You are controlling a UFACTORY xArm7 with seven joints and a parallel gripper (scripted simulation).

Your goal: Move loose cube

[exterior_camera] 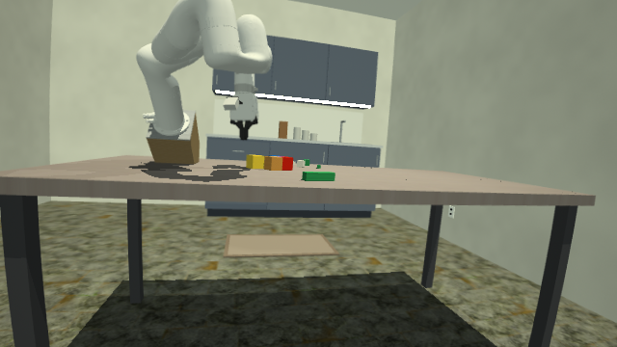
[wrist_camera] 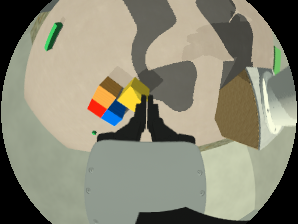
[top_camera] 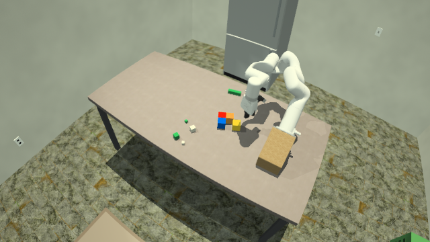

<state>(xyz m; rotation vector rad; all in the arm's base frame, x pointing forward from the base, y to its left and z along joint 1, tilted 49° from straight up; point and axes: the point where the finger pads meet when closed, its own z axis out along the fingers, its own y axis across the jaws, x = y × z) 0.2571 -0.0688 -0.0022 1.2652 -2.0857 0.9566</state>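
My gripper is now 50 mm short of the yellow cube, 20 mm to the right of it and 100 mm above it. The rest, counted from my hand: red cube 160 mm ahead, 100 mm below; then blue cube 140 mm ahead, 50 mm to the left, 100 mm below; then orange cube 120 mm ahead, 20 mm to the right, 100 mm below.
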